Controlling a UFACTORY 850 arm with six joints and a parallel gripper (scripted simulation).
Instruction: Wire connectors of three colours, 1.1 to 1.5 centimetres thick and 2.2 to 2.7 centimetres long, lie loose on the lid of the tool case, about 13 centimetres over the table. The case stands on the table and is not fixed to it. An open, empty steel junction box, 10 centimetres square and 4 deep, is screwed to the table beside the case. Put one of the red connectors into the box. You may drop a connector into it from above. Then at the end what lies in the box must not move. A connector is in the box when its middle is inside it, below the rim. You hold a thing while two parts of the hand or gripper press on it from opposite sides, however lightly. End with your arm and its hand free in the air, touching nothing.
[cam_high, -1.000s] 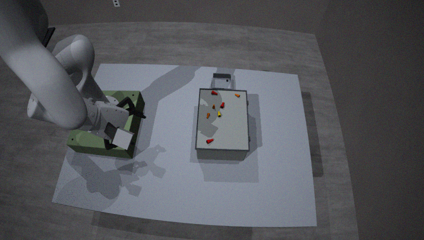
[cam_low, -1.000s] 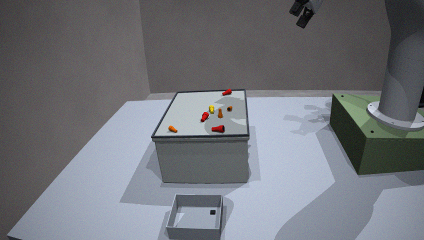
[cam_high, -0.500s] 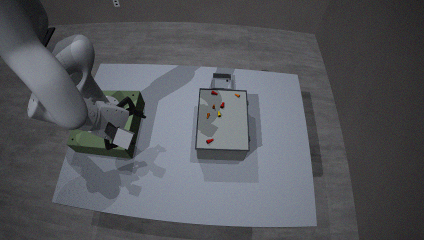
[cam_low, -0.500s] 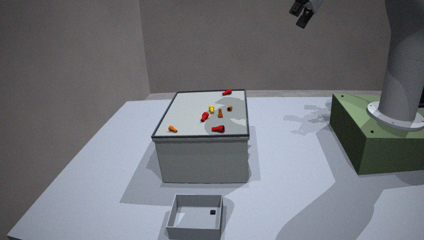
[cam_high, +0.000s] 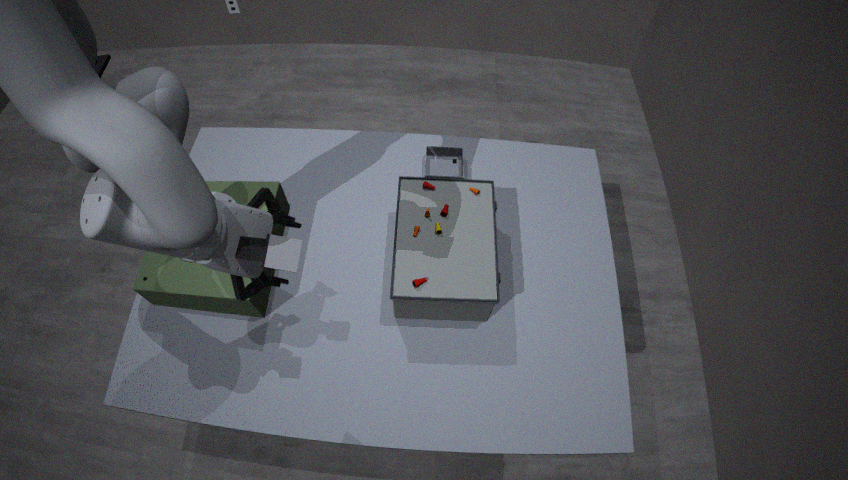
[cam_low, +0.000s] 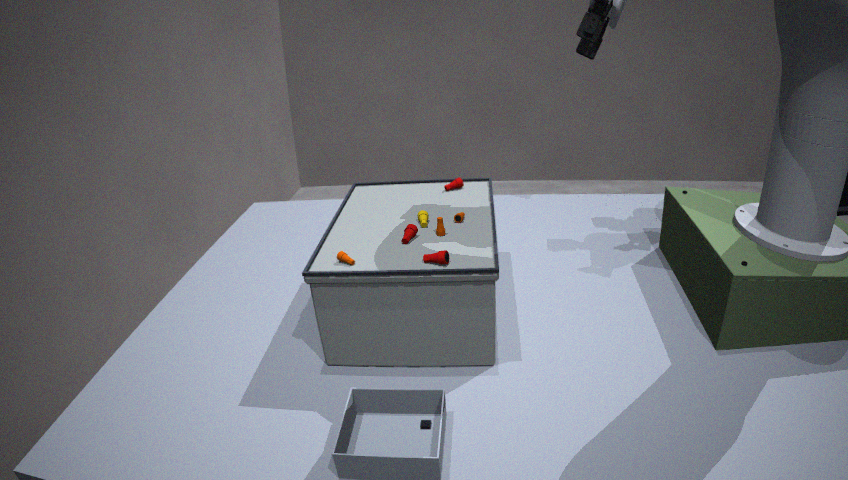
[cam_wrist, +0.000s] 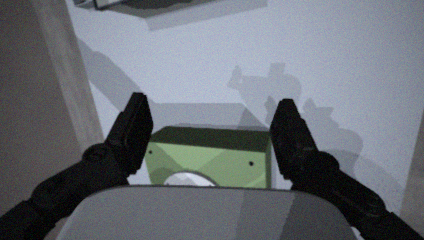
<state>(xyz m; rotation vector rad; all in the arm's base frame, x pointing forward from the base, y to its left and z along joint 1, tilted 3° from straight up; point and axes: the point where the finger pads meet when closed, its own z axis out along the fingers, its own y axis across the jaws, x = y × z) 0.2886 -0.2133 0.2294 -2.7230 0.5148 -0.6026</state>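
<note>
My hand is 270 mm short of the yellow connector, 150 mm to the right of it and 210 mm above it. Round my hand: tool case: 290 mm ahead, 140 mm to the left, 250 mm below.
</note>
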